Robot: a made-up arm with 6 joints. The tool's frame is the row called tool. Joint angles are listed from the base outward. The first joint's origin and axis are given. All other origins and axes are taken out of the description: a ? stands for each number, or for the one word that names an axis. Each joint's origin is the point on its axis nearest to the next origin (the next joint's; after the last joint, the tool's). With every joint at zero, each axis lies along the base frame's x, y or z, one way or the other. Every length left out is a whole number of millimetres.
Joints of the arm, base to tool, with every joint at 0 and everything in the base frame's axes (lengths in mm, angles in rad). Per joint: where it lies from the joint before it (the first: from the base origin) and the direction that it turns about. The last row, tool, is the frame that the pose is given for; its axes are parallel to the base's.
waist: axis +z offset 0 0 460
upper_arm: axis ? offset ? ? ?
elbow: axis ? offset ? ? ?
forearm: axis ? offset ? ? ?
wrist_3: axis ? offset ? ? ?
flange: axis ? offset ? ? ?
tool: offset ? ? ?
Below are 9 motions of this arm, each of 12 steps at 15 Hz.
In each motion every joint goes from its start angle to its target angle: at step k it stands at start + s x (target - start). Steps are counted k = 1, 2, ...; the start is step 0. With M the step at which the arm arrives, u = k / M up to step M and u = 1 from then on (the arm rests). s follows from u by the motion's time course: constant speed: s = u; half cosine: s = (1 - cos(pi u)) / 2; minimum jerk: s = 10 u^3 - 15 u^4 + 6 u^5.
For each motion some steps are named. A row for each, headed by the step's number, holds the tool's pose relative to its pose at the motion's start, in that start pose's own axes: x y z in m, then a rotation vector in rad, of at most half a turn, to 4 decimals.
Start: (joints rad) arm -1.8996 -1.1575 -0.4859 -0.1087 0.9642 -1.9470
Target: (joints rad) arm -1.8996 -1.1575 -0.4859 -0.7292 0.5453 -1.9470
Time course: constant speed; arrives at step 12
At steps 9, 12:
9: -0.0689 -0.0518 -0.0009 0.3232 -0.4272 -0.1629
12: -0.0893 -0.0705 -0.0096 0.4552 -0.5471 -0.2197

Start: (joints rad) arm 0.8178 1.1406 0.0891 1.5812 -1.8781 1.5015
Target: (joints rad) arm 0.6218 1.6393 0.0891 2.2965 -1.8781 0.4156
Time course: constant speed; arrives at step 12
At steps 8, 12:
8: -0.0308 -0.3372 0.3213 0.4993 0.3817 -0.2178
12: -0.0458 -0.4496 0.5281 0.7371 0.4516 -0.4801

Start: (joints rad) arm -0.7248 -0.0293 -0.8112 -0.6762 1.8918 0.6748
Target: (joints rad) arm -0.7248 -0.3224 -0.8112 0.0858 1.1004 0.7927
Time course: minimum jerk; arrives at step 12
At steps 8, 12:
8: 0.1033 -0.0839 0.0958 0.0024 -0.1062 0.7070
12: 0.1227 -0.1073 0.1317 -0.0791 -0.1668 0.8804

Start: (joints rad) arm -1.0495 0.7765 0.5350 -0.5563 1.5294 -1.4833
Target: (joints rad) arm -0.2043 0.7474 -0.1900 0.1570 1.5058 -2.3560
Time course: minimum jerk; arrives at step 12
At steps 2, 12:
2: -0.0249 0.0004 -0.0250 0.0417 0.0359 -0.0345
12: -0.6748 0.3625 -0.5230 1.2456 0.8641 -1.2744

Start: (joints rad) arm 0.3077 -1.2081 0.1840 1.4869 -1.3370 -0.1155
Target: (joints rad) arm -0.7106 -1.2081 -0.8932 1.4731 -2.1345 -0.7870
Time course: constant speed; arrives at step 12
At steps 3, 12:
3: -0.1933 0.2039 0.0578 -0.1247 0.2517 -0.2576
12: -0.3636 0.8242 -0.1002 -0.3421 0.8569 -1.4949

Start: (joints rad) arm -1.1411 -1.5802 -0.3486 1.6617 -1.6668 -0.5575
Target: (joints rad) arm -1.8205 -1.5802 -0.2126 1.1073 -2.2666 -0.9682
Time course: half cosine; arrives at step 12
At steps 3, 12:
3: -0.0852 -0.0179 -0.0010 0.0800 0.0950 -0.0756
12: -0.6020 0.0440 -0.0554 0.5820 0.5255 -0.5504

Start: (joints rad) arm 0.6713 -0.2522 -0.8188 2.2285 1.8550 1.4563
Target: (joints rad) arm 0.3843 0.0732 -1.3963 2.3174 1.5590 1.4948
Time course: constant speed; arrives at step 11
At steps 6, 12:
6: 0.0157 0.1761 0.1305 0.4052 0.1487 -0.0825
12: 0.0629 0.2355 0.2393 0.7094 0.2538 -0.2038

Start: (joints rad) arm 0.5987 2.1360 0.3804 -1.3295 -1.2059 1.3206
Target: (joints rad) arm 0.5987 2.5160 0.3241 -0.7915 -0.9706 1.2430
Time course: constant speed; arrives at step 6
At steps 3, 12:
3: 0.0435 -0.1600 -0.1572 0.1138 0.3065 -0.1223
12: 0.0838 -0.2907 -0.3291 0.1703 0.6169 -0.1951

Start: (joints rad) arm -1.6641 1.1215 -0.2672 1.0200 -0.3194 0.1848
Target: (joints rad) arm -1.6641 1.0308 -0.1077 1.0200 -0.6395 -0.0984
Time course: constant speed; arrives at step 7
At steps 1, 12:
1: -0.0205 -0.0139 -0.0005 0.0507 0.0314 -0.0239
12: -0.1545 -0.0878 -0.0104 0.3799 0.1971 -0.1820

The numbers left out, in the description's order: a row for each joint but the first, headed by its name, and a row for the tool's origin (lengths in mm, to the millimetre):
upper_arm: axis +y, xyz 0 0 0
elbow: axis -y, xyz 0 0 1022
forearm: axis -x, xyz 553 0 0
wrist_3: axis -y, xyz 0 -187 0
flange: axis -x, xyz 0 0 0
tool: xyz 0 0 0

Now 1 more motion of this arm.
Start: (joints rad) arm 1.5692 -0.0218 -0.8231 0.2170 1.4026 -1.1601
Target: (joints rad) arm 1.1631 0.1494 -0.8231 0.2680 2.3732 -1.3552
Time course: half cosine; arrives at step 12
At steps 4, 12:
4: -0.0104 -0.0334 0.0282 -0.0064 -0.1295 0.1476
12: -0.0771 -0.1269 0.1275 -0.1009 -0.4064 0.6396

